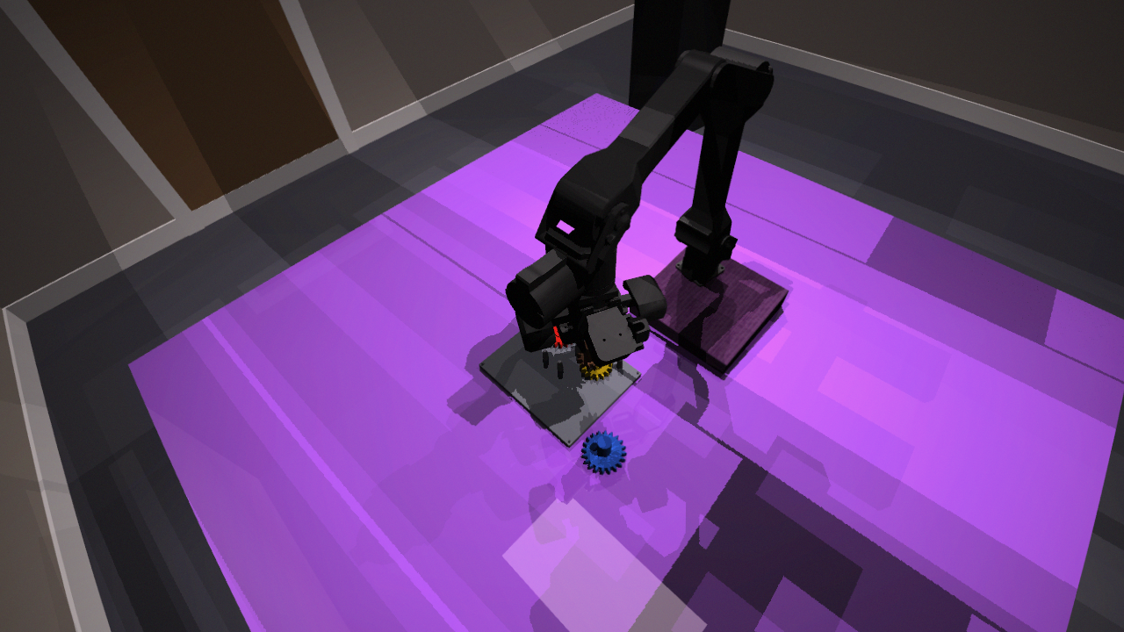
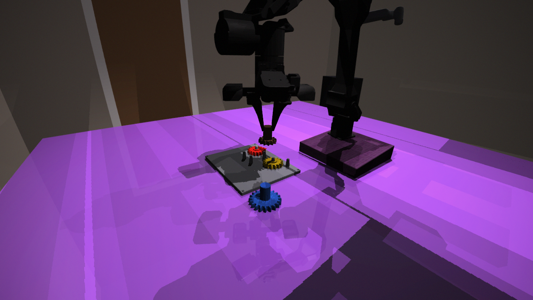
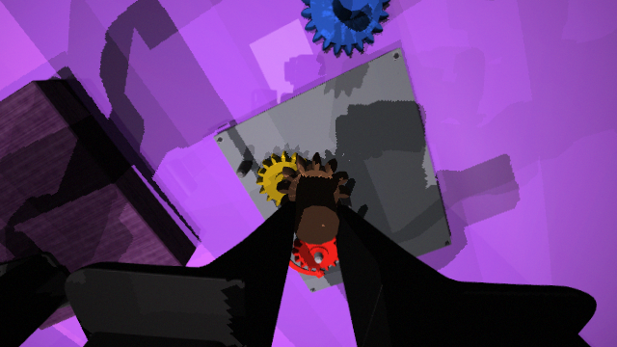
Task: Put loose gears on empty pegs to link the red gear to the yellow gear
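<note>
My gripper tip is now 30 mm past the yellow gear, 20 mm to the left of it and 100 mm above it. The rest, counted from my gripper tip: grey board 20 mm ahead, 60 mm to the right, 110 mm below; blue gear 50 mm ahead, 100 mm to the left, 100 mm below; small brown gear 10 mm below.
</note>
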